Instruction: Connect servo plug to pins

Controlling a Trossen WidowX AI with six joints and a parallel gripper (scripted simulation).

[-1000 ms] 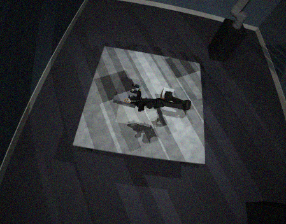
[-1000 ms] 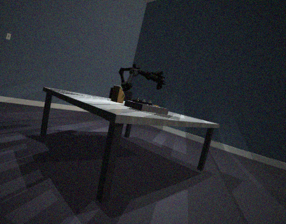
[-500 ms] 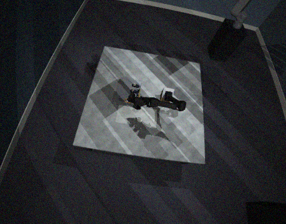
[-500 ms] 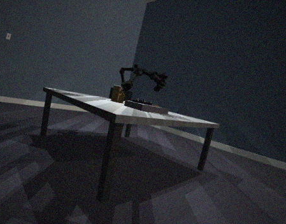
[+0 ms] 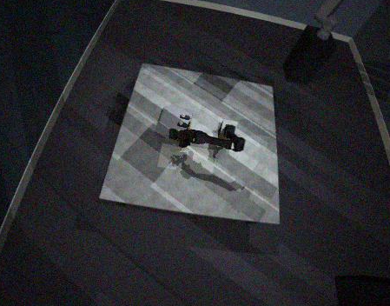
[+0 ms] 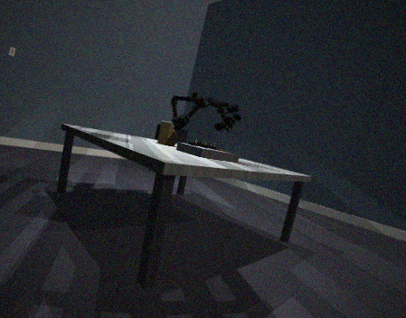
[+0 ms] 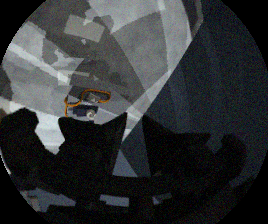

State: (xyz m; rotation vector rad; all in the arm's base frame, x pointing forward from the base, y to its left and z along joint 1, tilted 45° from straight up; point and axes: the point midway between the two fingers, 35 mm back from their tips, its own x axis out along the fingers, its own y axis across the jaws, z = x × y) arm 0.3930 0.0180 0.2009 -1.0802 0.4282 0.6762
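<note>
Now: the grey holder plate 19 cm to the right of my gripper tip, 16 cm below it and 4 cm ahead of it.
</note>
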